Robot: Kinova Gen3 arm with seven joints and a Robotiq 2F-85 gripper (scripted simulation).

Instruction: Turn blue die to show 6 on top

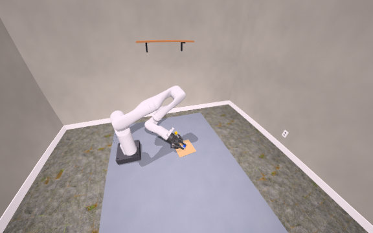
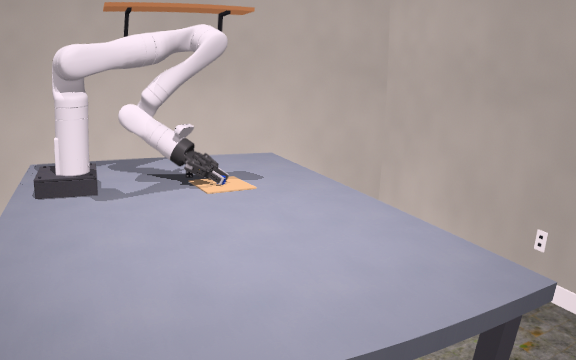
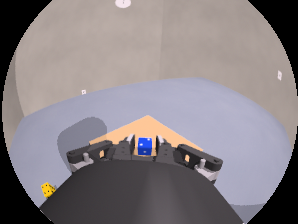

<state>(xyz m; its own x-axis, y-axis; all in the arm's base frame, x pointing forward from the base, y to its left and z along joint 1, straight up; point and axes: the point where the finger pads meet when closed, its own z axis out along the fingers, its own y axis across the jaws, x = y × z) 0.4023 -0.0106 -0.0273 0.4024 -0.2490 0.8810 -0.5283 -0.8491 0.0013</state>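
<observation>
My hand is 10 mm above the blue die. The rest, counted from my hand: black die 110 mm to the left, 70 mm behind, 10 mm below; then mat 20 mm below; then yellow die 170 mm to the left, 30 mm behind, 10 mm below.
</observation>
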